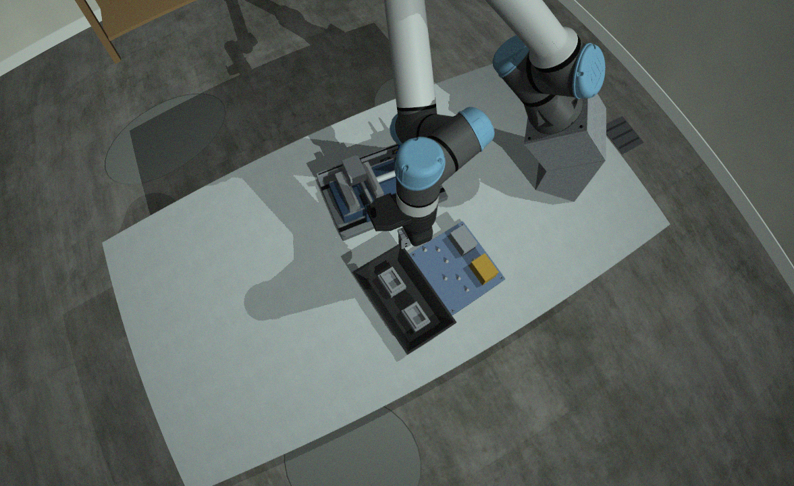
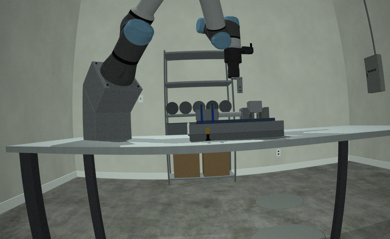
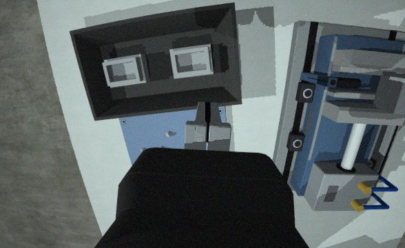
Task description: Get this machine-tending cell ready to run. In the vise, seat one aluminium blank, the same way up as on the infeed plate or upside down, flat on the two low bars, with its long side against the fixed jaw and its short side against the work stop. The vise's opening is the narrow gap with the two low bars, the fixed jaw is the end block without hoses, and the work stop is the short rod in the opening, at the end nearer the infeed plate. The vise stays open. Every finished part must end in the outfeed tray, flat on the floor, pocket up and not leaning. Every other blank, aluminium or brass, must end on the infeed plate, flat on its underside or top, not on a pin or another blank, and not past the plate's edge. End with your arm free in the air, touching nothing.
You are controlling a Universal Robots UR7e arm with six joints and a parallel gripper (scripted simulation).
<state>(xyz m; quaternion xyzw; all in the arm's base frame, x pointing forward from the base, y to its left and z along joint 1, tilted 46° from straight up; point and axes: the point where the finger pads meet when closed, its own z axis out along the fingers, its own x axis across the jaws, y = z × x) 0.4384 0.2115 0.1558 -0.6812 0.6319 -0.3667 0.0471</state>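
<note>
Right now the piston rod is 210 mm to the right of my hand, 110 mm below it and 80 mm behind it. Also, from my hand: brass blank (180 mm behind, 160 mm below, 100 mm to the left); fixed jaw (220 mm to the right, 110 mm below, 40 mm ahead); vise (210 mm to the right, 150 mm below, 60 mm behind).
</note>
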